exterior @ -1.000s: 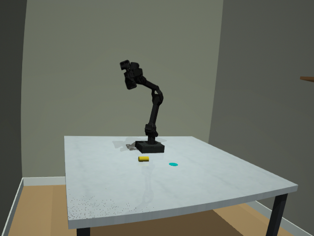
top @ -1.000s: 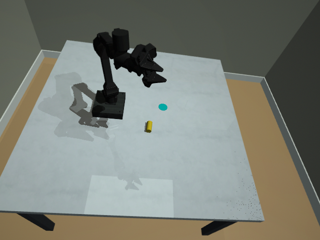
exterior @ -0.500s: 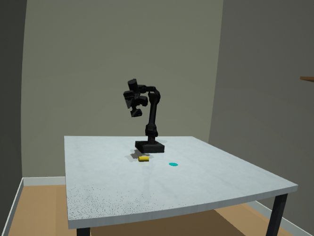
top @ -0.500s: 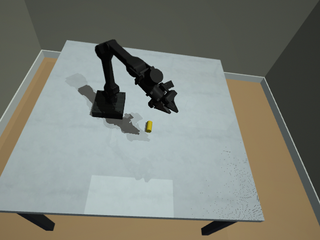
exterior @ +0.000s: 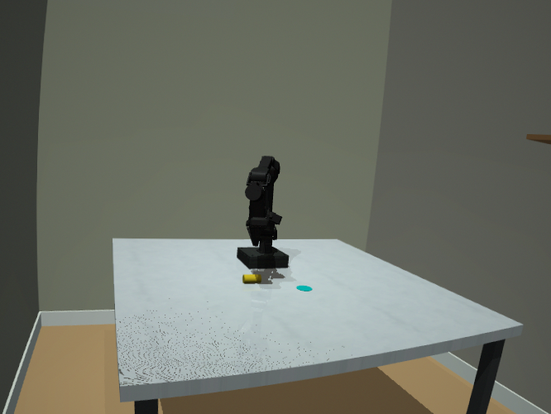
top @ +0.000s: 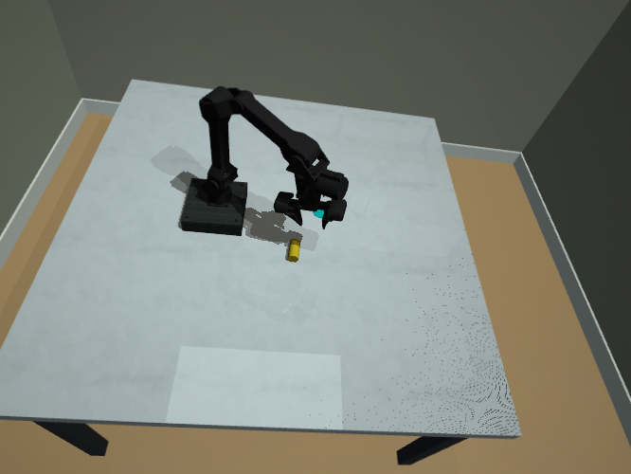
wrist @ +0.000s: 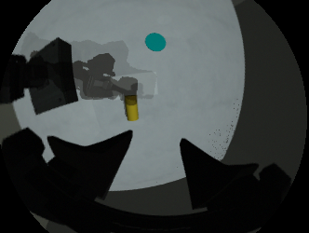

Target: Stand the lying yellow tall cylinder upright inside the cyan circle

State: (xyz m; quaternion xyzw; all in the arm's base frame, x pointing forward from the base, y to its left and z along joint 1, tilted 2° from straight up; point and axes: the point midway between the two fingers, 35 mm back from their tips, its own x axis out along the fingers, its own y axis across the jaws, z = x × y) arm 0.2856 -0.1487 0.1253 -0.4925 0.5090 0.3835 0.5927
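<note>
Now: the yellow tall cylinder 4 cm behind my gripper tip, 1 cm to the left of it and 14 cm below it. From my gripper tip the other things lie so: cyan circle 5 cm ahead, 19 cm to the left, 15 cm below.
</note>
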